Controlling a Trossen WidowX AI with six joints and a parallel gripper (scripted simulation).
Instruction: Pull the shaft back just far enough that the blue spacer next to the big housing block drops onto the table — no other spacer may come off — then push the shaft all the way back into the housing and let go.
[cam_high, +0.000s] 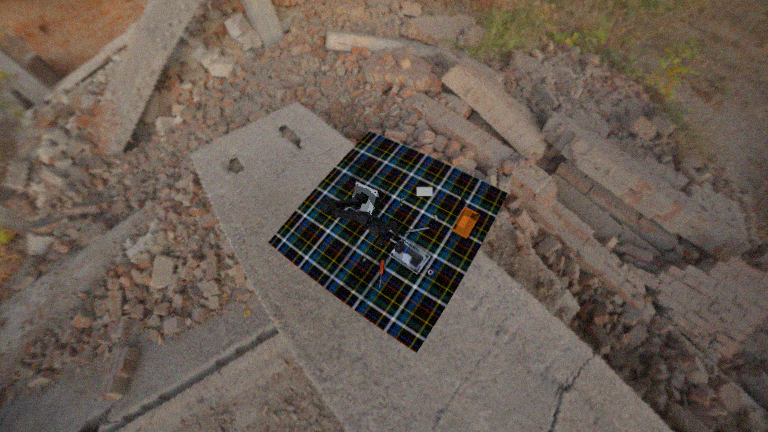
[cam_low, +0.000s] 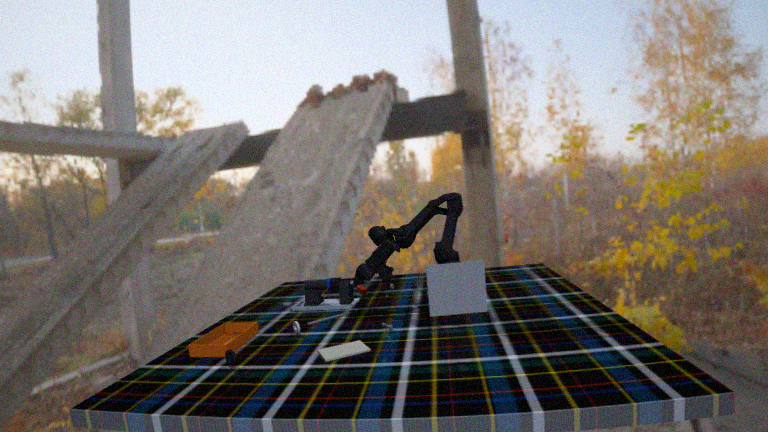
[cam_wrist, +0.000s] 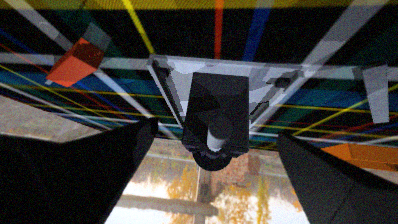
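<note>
Now: the shaft 80 mm ahead of my gripper tip and 10 mm above it. The rest, counted from my gripper tip: orange tray 410 mm to the left, 320 mm ahead, 60 mm below; then pale flat pad 480 mm to the left, 70 mm below, 60 mm behind; then blue spacer 100 mm ahead, 10 mm above.
</note>
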